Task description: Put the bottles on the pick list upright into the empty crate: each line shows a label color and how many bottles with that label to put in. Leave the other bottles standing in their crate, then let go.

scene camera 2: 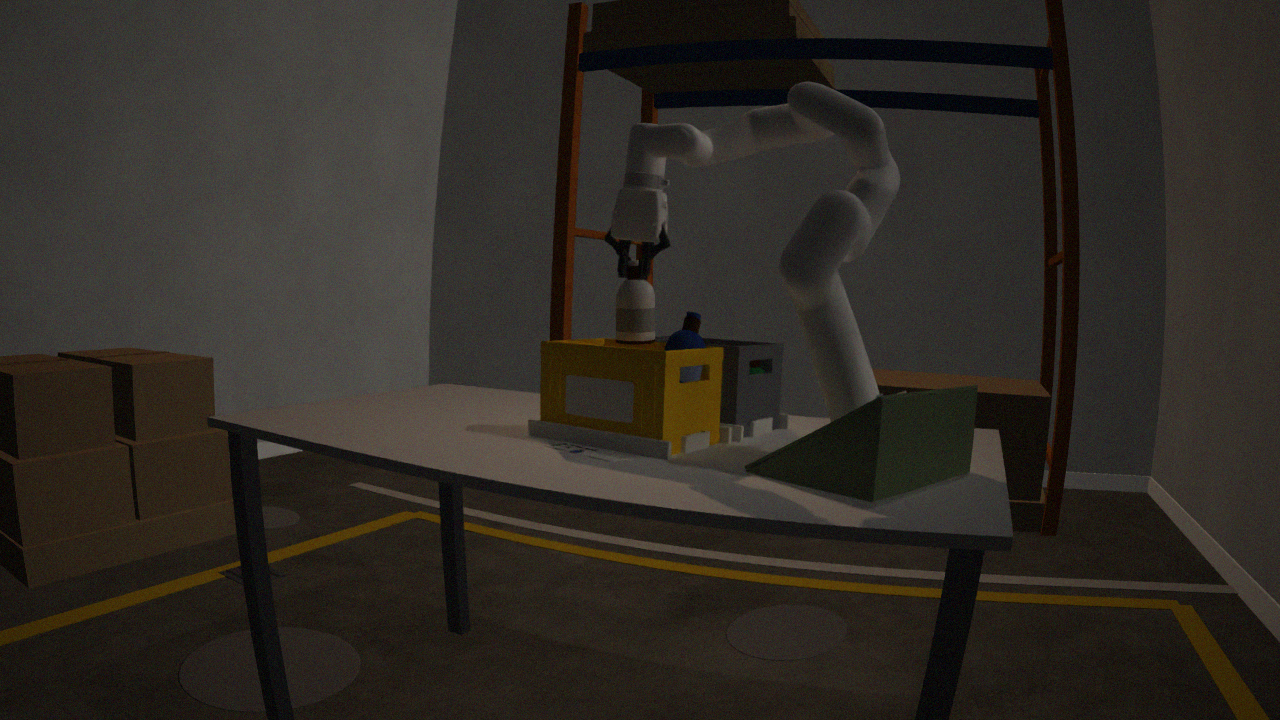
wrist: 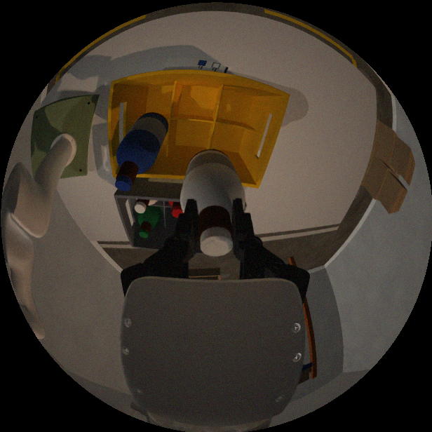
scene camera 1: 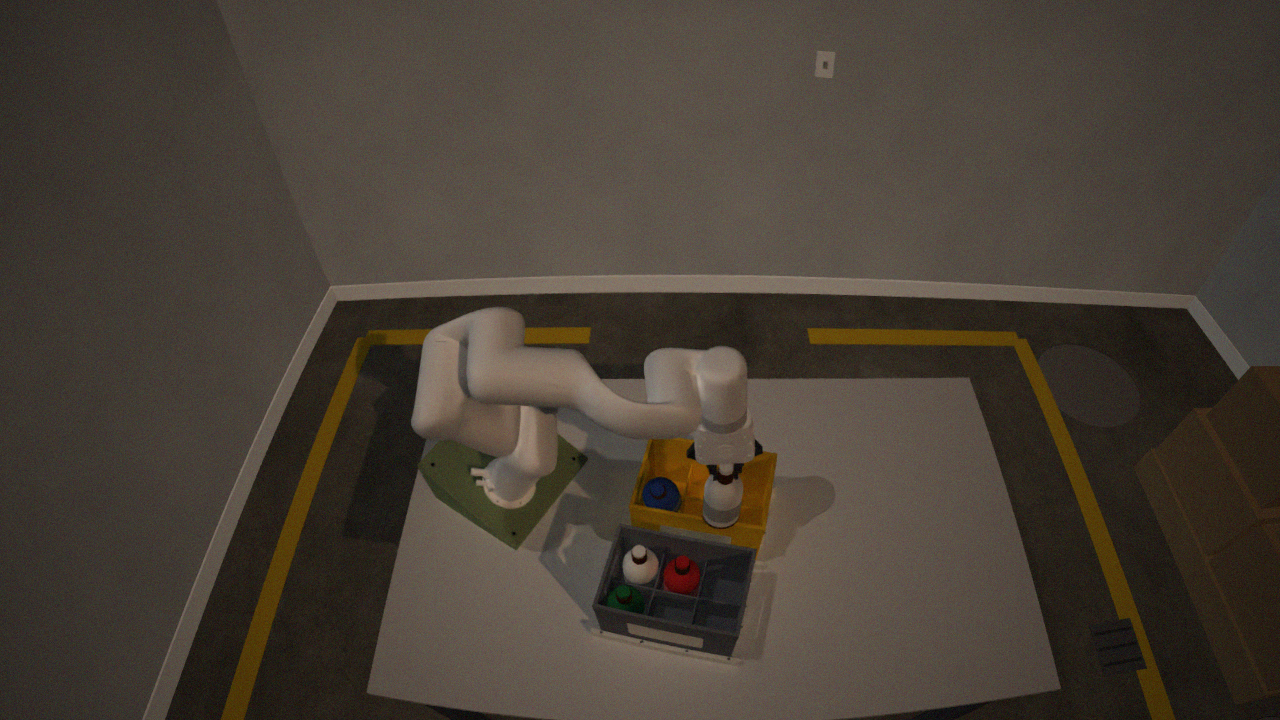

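My gripper is shut on the dark neck of a white bottle with a grey label. The bottle hangs upright over the yellow crate, its base near rim height; I cannot tell over which compartment. A blue bottle stands in the yellow crate's left end. The grey crate holds a white-capped bottle, a red bottle and a green bottle.
The crates stand close together on the table. A small pick list lies beside the yellow crate, too small to read fully. A green wedge stands at the arm's base.
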